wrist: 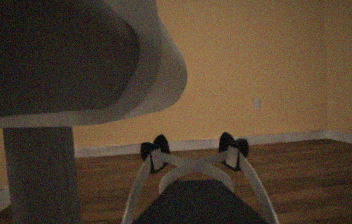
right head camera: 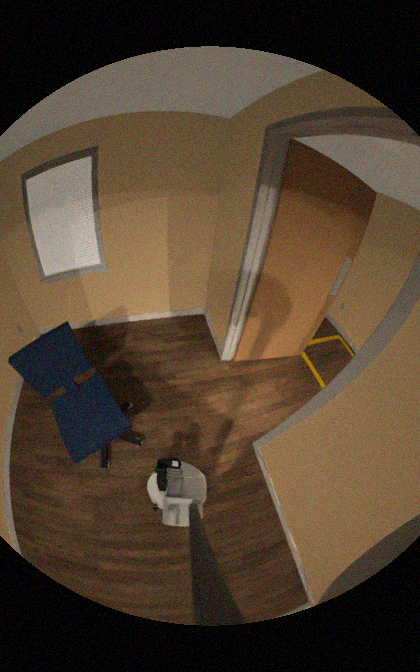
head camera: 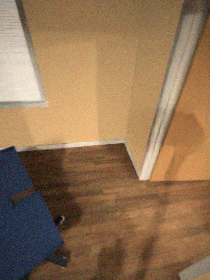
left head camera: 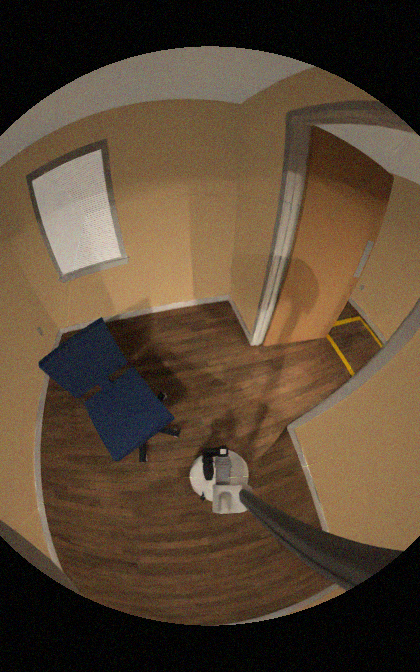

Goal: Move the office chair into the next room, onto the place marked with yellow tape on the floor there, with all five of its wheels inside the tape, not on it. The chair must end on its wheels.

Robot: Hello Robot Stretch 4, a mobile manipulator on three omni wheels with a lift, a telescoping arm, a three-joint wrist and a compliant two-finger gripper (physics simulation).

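Frame: origin at the robot's base, x back, y up, z left, level; millimetres.
Seen in the pictures: gripper, fingertip midpoint: (wrist: 193, 146).
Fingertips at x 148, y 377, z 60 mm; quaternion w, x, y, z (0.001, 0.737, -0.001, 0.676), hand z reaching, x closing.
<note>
A point is followed by its place in that frame.
The blue office chair (head camera: 30, 227) @(y 442, x -419, z 548 mm) (left head camera: 131, 415) (right head camera: 90, 417) stands upright on its wheels ahead and to the left of my base, its backrest toward the far left corner. Several black legs show under the seat; the other wheels are hidden. Yellow tape (left head camera: 340, 355) (right head camera: 313, 369) marks a place on the floor beyond the doorway; part of it is hidden by the wall on the right. My gripper (wrist: 193, 146) @(y 377, x 148, z 60 mm) is open and empty in the wrist view, pointing at a wall, with no chair between or near its fingers.
An orange door (head camera: 192, 120) @(y 907, x -1295, z -690 mm) (left head camera: 330, 225) (right head camera: 310, 240) stands open beside the white door frame (head camera: 165, 100) @(y 1086, x -1281, z -393 mm) (left head camera: 281, 240) (right head camera: 254, 250). The near wall's corner (left head camera: 291, 428) (right head camera: 257, 444) juts out at the right of the passage. A window (left head camera: 77, 215) (right head camera: 65, 217) is behind the chair.
</note>
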